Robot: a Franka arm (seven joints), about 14 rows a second.
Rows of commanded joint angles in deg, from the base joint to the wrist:
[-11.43, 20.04, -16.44, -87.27, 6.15, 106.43, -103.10]
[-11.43, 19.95, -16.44, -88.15, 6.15, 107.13, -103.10]
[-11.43, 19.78, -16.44, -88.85, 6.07, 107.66, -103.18]
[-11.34, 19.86, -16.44, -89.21, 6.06, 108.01, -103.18]
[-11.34, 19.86, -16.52, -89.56, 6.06, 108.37, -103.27]
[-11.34, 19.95, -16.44, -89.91, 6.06, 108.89, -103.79]
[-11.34, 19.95, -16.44, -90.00, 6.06, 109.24, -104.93]
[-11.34, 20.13, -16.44, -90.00, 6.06, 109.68, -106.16]
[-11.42, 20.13, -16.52, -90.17, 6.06, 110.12, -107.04]
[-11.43, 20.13, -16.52, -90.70, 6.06, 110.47, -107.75]
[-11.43, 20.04, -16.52, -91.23, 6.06, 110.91, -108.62]
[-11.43, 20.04, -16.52, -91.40, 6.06, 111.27, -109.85]
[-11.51, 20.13, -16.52, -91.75, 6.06, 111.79, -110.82]
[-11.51, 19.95, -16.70, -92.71, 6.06, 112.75, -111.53]
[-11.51, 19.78, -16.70, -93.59, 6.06, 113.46, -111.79]
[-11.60, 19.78, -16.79, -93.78, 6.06, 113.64, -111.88]
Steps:
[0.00, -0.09, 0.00, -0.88, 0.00, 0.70, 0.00]
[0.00, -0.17, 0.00, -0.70, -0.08, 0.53, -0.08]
[0.09, 0.08, 0.00, -0.36, -0.01, 0.35, 0.00]
[0.00, 0.00, -0.08, -0.35, 0.00, 0.36, -0.09]
[0.00, 0.09, 0.08, -0.35, 0.00, 0.52, -0.52]
[0.00, 0.00, 0.00, -0.09, 0.00, 0.35, -1.14]
[0.00, 0.18, 0.00, 0.00, 0.00, 0.44, -1.23]
[-0.08, 0.00, -0.08, -0.17, 0.00, 0.44, -0.88]
[-0.01, 0.00, 0.00, -0.53, 0.00, 0.35, -0.71]
[0.00, -0.09, 0.00, -0.53, 0.00, 0.44, -0.87]
[0.00, 0.00, 0.00, -0.17, 0.00, 0.36, -1.23]
[-0.08, 0.09, 0.00, -0.35, 0.00, 0.52, -0.97]
[0.00, -0.18, -0.18, -0.96, 0.00, 0.96, -0.71]
[0.00, -0.17, 0.00, -0.88, 0.00, 0.71, -0.26]
[-0.09, 0.00, -0.09, -0.19, 0.00, 0.18, -0.09]

